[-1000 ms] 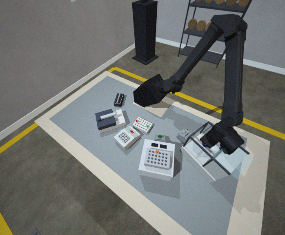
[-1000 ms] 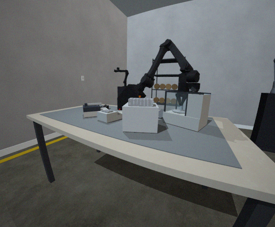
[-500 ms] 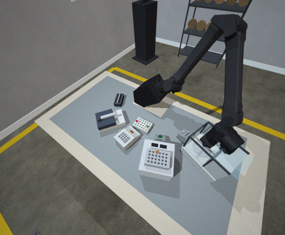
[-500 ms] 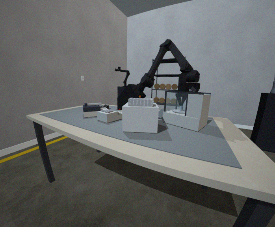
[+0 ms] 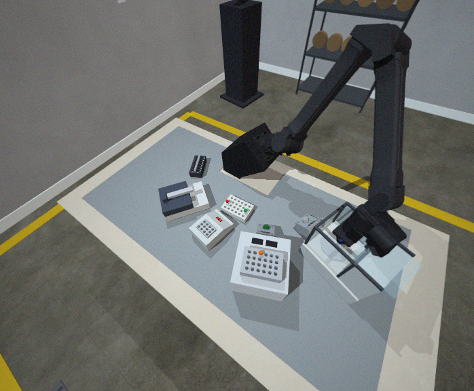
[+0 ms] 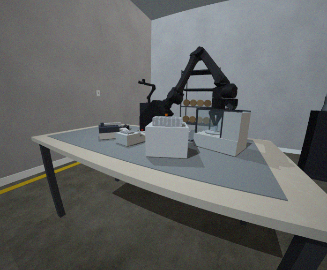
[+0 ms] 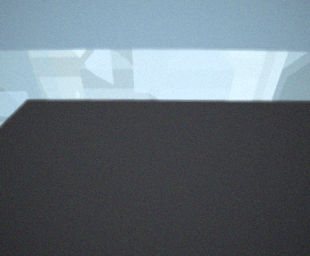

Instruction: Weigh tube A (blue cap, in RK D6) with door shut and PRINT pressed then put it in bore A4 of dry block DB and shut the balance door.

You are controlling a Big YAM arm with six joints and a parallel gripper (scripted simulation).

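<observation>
Now: the octagonal balance pan 5 cm below my hand. The rest, counted from my hand: mixer block 26 cm ahead, 15 cm to the right, 3 cm above; dry block DB 42 cm to the right, 24 cm ahead, 10 cm below; tube rack RK 42 cm to the right, 11 cm below, 9 cm ahead.
</observation>
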